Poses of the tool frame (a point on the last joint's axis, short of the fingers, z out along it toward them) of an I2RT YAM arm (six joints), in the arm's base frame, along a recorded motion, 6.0 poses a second.
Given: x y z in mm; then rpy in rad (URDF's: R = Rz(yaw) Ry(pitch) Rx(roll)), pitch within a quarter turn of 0, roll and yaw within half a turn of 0.
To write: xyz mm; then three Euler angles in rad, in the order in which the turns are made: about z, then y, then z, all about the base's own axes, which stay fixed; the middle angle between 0 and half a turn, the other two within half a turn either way. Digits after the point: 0 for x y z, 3 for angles.
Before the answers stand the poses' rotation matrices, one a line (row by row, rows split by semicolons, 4 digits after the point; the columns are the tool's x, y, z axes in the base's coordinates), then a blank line. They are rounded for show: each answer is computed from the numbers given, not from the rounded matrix.
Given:
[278 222 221 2.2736 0.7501 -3.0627]
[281 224 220 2.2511 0.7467 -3.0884]
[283 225 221 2.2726 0.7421 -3.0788]
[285 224 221 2.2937 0.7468 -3.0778]
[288 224 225 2.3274 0.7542 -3.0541]
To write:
-0.7293 -0.5695 0.3791; -0.0577 0.6034 0.7954; -0.6817 0.5583 -0.4729
-0.7329 -0.5607 0.3853; -0.0390 0.6001 0.7990; -0.6792 0.5705 -0.4617
-0.7356 -0.5556 0.3875; -0.0463 0.6119 0.7896; -0.6758 0.5629 -0.4758
-0.7324 -0.5505 0.4007; -0.0468 0.6277 0.7770; -0.6793 0.5503 -0.4855
-0.7260 -0.5560 0.4047; -0.0637 0.6403 0.7655; -0.6847 0.5300 -0.5003

[278 222 221 0.686 2.063 1.126]
[281 224 220 0.699 2.051 1.121]
[283 225 221 0.694 2.067 1.115]
[285 224 221 0.681 2.078 1.095]
[288 224 225 0.659 2.095 1.084]

